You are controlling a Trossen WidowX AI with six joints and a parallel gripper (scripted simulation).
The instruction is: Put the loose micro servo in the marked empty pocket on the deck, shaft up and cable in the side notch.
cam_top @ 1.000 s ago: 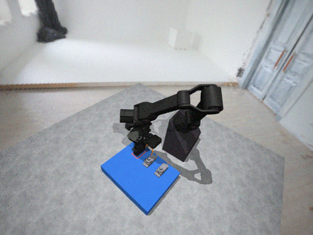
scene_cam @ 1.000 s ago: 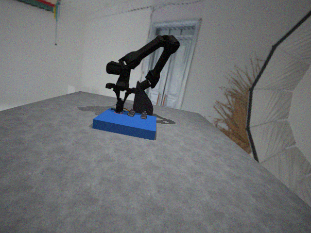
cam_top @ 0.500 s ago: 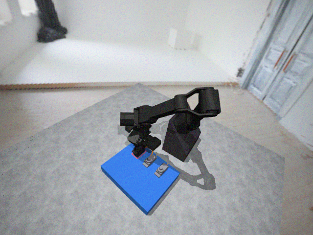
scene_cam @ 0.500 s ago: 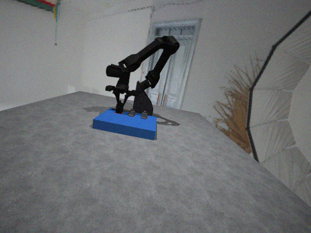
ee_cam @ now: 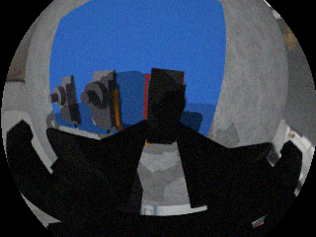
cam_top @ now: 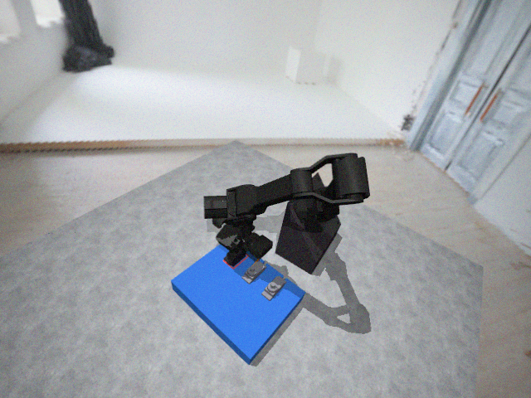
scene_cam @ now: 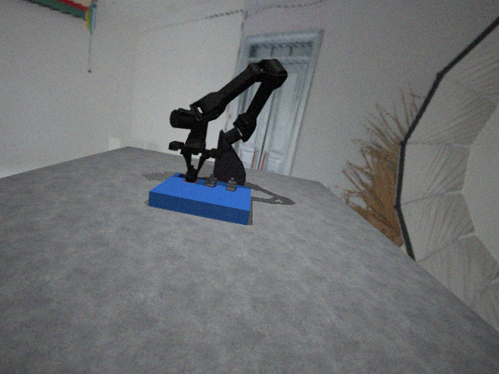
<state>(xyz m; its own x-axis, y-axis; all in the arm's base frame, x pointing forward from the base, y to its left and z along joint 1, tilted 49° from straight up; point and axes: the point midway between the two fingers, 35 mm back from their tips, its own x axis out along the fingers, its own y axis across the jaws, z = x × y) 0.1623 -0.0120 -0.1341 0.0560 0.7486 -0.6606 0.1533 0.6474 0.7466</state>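
The blue deck lies 130 mm ahead of my gripper tip, 60 mm to the left of it and 50 mm below it.
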